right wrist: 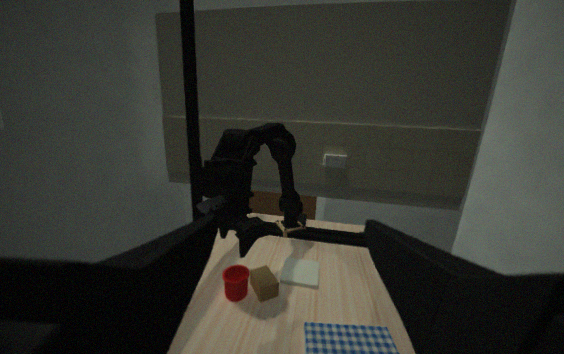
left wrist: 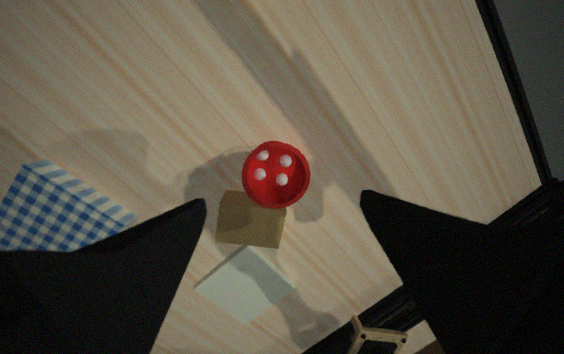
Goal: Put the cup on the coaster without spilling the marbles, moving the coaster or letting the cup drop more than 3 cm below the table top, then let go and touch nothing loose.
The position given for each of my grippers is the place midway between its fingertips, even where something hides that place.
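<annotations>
I can see my left gripper in the left wrist view [283, 201], and my left gripper appears in the right wrist view [232, 247] too. As for my right gripper, it appears in the right wrist view [291, 225], while in the left wrist view it is out of frame.
</annotations>
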